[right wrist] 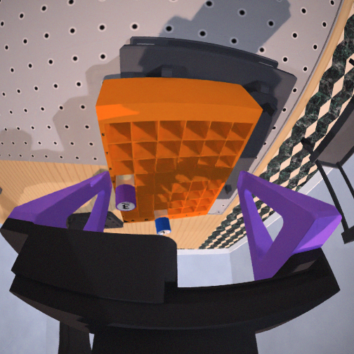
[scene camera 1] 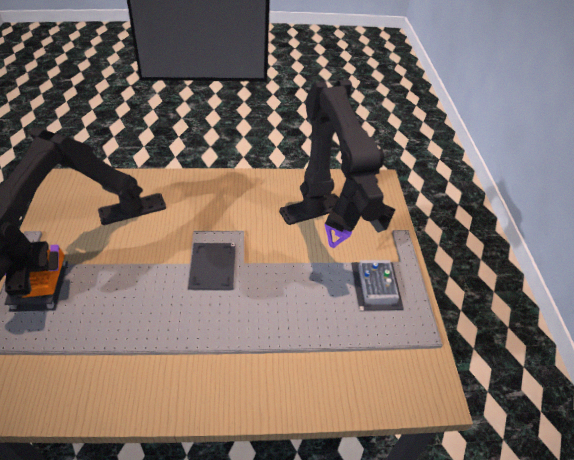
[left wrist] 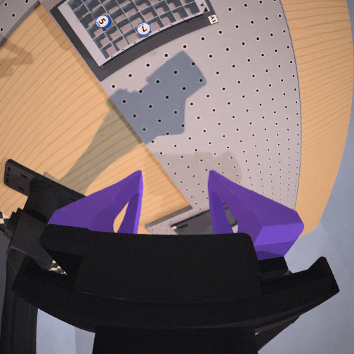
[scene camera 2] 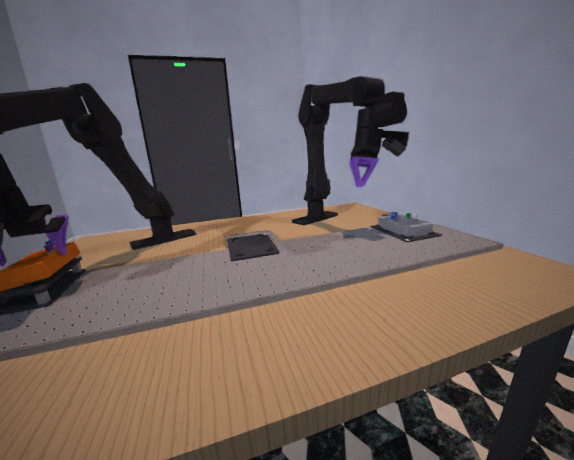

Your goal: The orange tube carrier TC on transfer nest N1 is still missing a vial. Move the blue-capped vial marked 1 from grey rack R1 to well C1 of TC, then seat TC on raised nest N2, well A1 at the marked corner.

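Pixels of known places: left gripper, between the fingertips: (scene camera 1: 334, 241) (scene camera 2: 359, 186); right gripper, between the fingertips: (scene camera 1: 38, 270) (scene camera 2: 35, 258); left arm's base, origin of its link: (scene camera 1: 312, 209) (scene camera 2: 315, 218); right arm's base, origin of its link: (scene camera 1: 132, 209) (scene camera 2: 164, 239).
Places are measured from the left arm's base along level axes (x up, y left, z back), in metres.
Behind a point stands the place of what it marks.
Note:
The orange carrier TC (scene camera 1: 42, 286) {x 0.090, y -0.793, z -0.081 m} (scene camera 2: 31, 270) {x 0.081, y -0.797, z -0.084 m} (right wrist: 175, 97) lies over raised nest N2 (right wrist: 200, 60) at the pictures' far left; whether it sits fully down is unclear. It holds a purple-capped vial marked 3 (right wrist: 125, 197) and a blue-capped vial (right wrist: 163, 225), its mark too small to read. My right gripper (scene camera 2: 32, 259) {x 0.084, y -0.799, z -0.018 m} (right wrist: 174, 177) is open, fingers spread on either side of TC, holding nothing. My left gripper (scene camera 1: 333, 245) {x 0.154, y -0.079, z -0.259 m} (scene camera 2: 359, 185) {x 0.154, y -0.079, z -0.259 m} (left wrist: 175, 177) is part open and empty, high beside grey rack R1 (scene camera 1: 381, 299) {x 0.041, y 0.002, z -0.401 m} (scene camera 2: 416, 229) {x 0.039, y -0.011, z -0.397 m} (left wrist: 80, 36). Nest N1 (scene camera 1: 214, 265) {x 0.020, y -0.359, z -0.117 m} (scene camera 2: 252, 246) {x 0.020, y -0.369, z -0.129 m} is bare.
Blue caps marked 5 (left wrist: 103, 21) and 7 (left wrist: 143, 29), a green cap (scene camera 1: 387, 273) {x 0.066, y 0.048, z -0.348 m} (scene camera 2: 408, 215) {x 0.059, y 0.044, z -0.347 m} and a white cap (scene camera 1: 389, 282) {x 0.063, y 0.038, z -0.374 m} stand in R1. The grey perforated plate (scene camera 1: 280, 320) {x 0.013, y -0.260, z -0.344 m} (scene camera 2: 165, 290) {x 0.013, y -0.606, z -0.197 m} bears the nests and the rack on the wooden table (scene camera 1: 240, 395) {x 0.000, y -0.424, z -0.489 m} (scene camera 2: 280, 360) {x 0.000, y -0.533, z -0.469 m}.

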